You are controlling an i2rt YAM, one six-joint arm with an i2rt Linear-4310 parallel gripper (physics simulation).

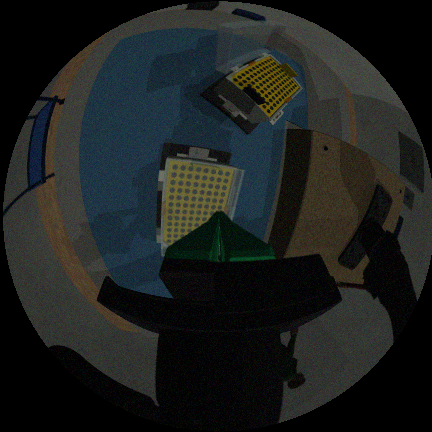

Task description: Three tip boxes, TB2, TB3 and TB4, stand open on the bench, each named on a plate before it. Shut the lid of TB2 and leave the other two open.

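Places are measured from the arm's base along level axes (x ahead, y left, z up), in centimetres.
Pixels of known places: gripper, between the fingertips: [218,216]; arm's base, origin of its link: [367,230].
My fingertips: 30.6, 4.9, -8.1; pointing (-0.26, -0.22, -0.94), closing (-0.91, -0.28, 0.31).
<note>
Ahead of a thing's pixels: the offset from my fingertips to its top centre, as dx, dy, dz. "*": to the spot under its first point. Level surfaces: height alone.
My gripper [218,216] is shut and empty, its green fingertips pressed together over the lower right part of the nearer tip box. This box @[-0.4, +1.7, -3.4] [197,200] shows pale yellow with rows of round holes, seen through a clear lid that appears to lie down over it. Its lower right corner is hidden behind the fingers, and I cannot tell whether they touch it. A farther tip box @[-3.8, -19.7, -3.7] [267,85] sits tilted at the upper right, bright yellow, with its clear lid @[* +2.8, -22.1, -1.8] [245,42] standing up behind it. I cannot read a name plate on either box. A third tip box does not show.
Both boxes are on a blue mat @[dz -11.1] [120,120]. A tan board [325,200] with a dark side stands to the right, with a dark arm base [350,255] and a black arm [390,265] on it. A blue frame [40,142] is at the far left.
</note>
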